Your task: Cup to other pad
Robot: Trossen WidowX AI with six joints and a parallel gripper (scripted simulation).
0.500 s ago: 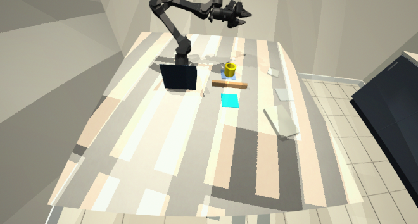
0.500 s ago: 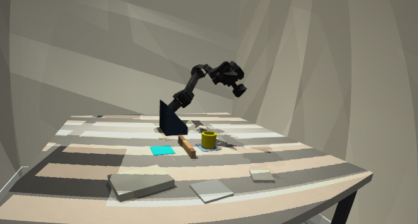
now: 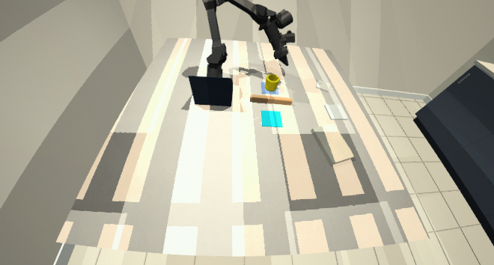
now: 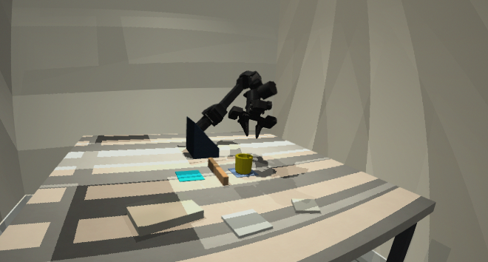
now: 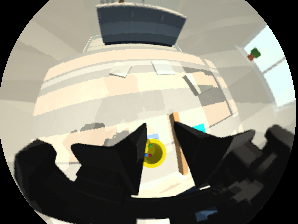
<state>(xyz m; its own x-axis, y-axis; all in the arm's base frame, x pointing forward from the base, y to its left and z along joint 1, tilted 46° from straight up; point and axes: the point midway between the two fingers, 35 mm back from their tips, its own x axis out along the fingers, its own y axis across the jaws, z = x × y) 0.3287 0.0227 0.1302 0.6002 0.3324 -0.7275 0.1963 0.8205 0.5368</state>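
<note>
The yellow cup is 130 mm below my gripper tip and 60 mm behind it. The rest, counted from my gripper tip: blue pad: 170 mm below, 60 mm behind; then cyan pad: 220 mm to the right, 170 mm below, 80 mm behind; then wooden bar: 160 mm below, 110 mm to the right, 70 mm behind.
</note>
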